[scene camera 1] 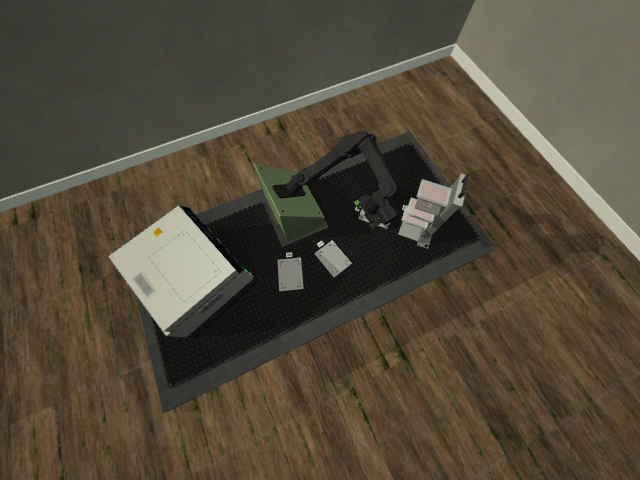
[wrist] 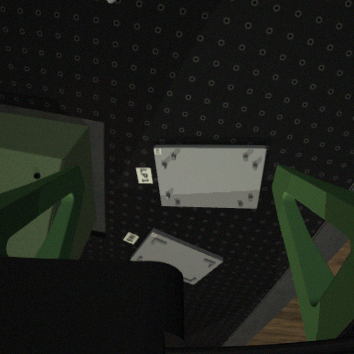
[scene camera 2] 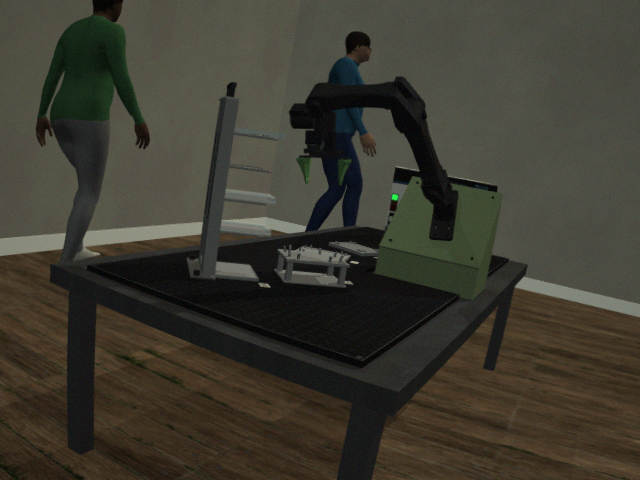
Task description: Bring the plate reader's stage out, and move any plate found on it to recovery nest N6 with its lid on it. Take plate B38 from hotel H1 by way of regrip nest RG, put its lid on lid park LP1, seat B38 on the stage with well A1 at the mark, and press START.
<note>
The gripper (scene camera 2: 323, 184) is open, holding nothing. Also in view: a LP1 pad (wrist: 201, 175) and an N6 nest (scene camera 1: 290, 277).
The gripper is seen too in the wrist view (wrist: 177, 175). The N6 nest is seen too in the wrist view (wrist: 194, 262).
</note>
